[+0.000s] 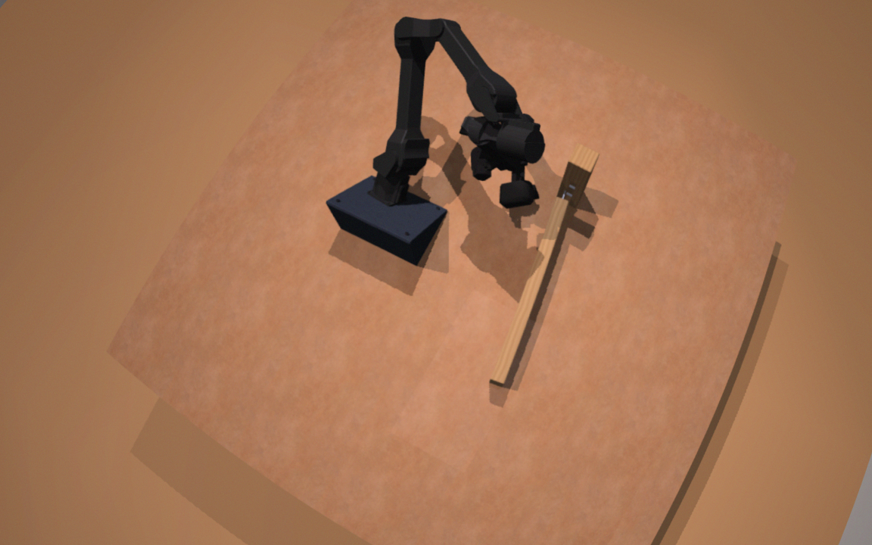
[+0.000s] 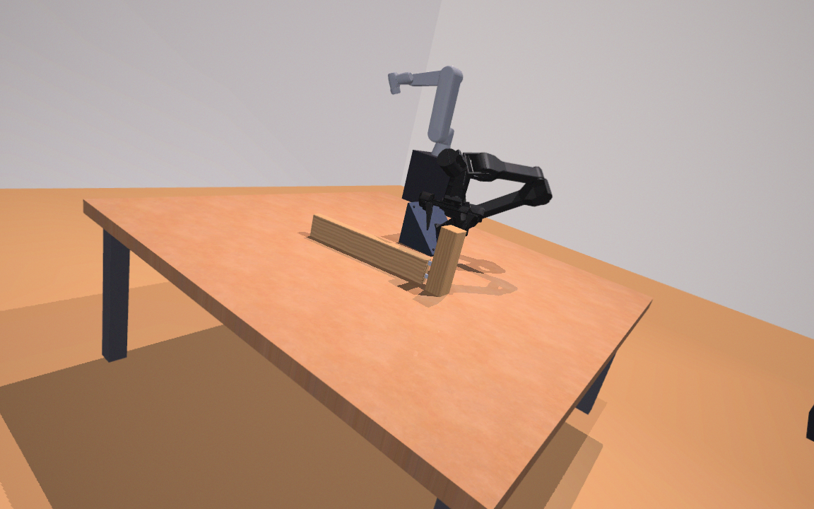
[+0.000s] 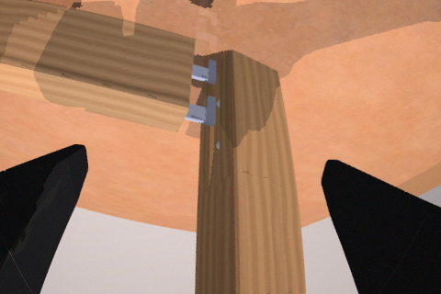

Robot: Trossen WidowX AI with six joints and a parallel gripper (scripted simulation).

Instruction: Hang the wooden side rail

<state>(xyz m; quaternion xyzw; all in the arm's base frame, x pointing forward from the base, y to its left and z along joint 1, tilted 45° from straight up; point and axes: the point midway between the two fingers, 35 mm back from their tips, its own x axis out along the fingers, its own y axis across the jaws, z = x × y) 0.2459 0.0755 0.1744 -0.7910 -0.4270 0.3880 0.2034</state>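
My gripper tip is now 70 mm to the right of the wooden headboard post, 60 mm short of it and 50 mm above it.
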